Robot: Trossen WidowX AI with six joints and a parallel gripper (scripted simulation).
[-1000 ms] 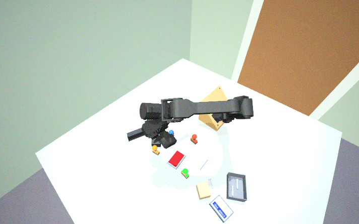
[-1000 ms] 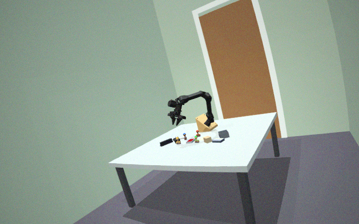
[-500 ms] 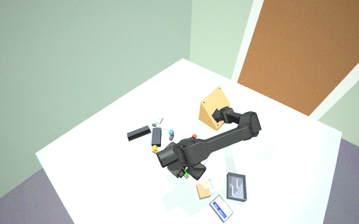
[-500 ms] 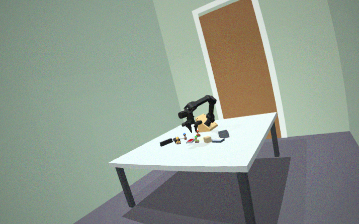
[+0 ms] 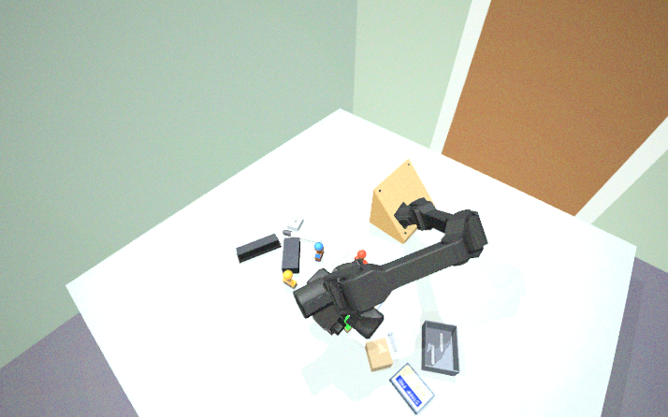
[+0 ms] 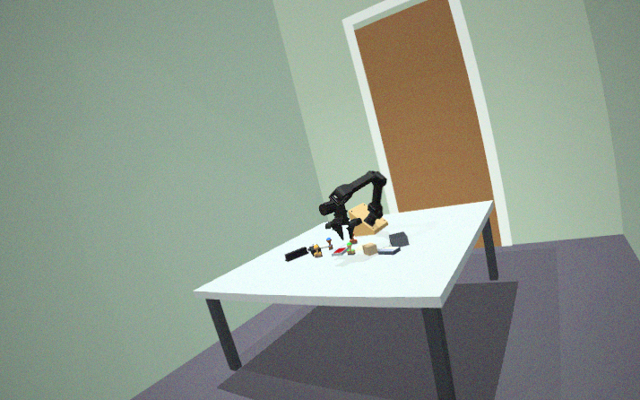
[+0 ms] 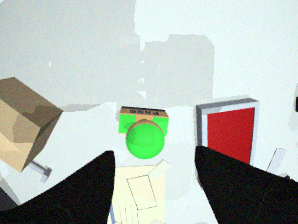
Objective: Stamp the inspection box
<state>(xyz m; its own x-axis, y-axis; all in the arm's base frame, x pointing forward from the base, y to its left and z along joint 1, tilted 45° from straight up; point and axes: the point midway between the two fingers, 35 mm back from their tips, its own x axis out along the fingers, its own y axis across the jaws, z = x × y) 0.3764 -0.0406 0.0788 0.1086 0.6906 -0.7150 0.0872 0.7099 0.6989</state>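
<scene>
Now: the red ink pad 40 mm behind my gripper tip, 80 mm to the right of it and 70 mm below it. From my gripper tip the other things lie so: pale card: 100 mm behind, 30 mm to the left, 80 mm below; yellow-knobbed stamp: 10 mm behind, 190 mm to the right, 60 mm below; tan block: 10 mm ahead, 120 mm to the left, 50 mm below.
</scene>
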